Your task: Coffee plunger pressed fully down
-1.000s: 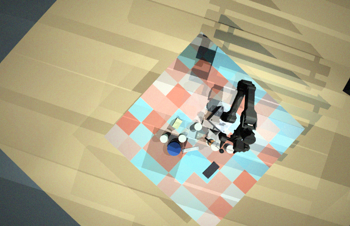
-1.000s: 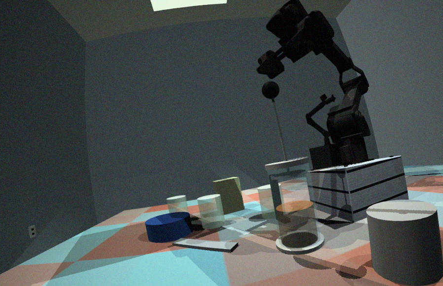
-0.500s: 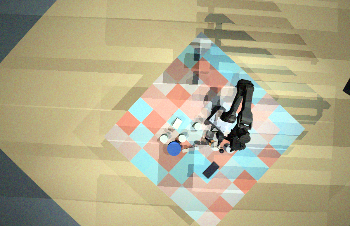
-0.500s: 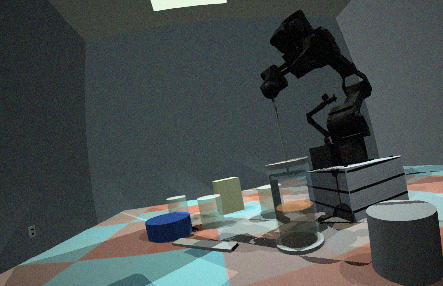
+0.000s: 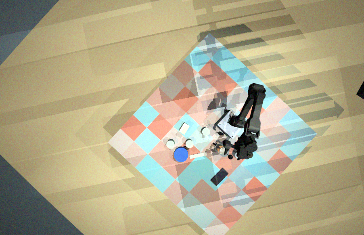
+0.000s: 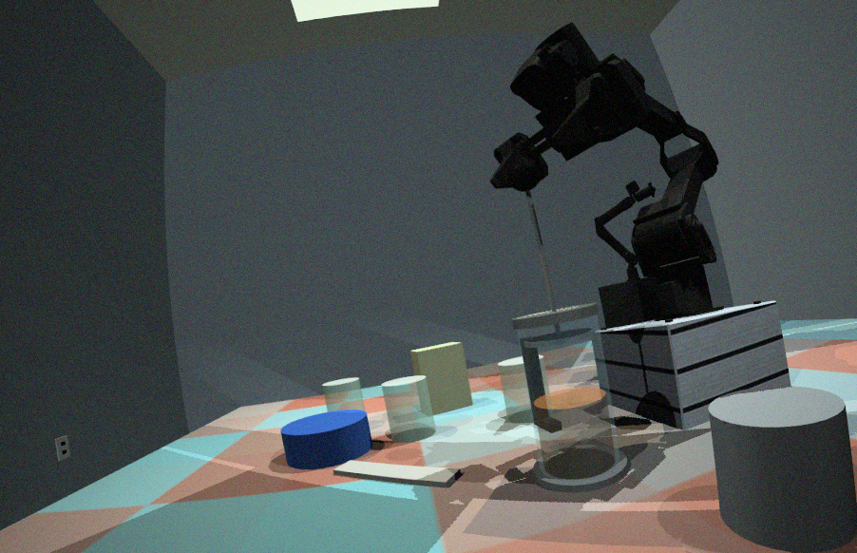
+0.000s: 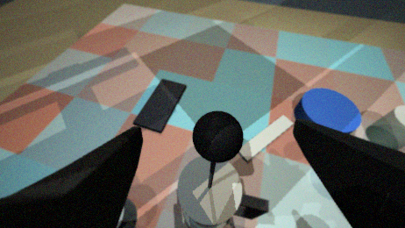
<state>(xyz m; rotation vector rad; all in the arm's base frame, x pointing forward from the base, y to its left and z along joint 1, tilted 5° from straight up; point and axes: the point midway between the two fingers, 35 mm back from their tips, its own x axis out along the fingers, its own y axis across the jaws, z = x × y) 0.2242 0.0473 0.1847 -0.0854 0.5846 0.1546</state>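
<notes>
Now: gripper tip 2 cm to the left of the coffee press and 15 cm above it. The rest, counted from my gripper tip: olive block (1 cm ahead, 35 cm to the right, 23 cm below); blue puck (21 cm ahead, 25 cm to the right, 26 cm below).
</notes>
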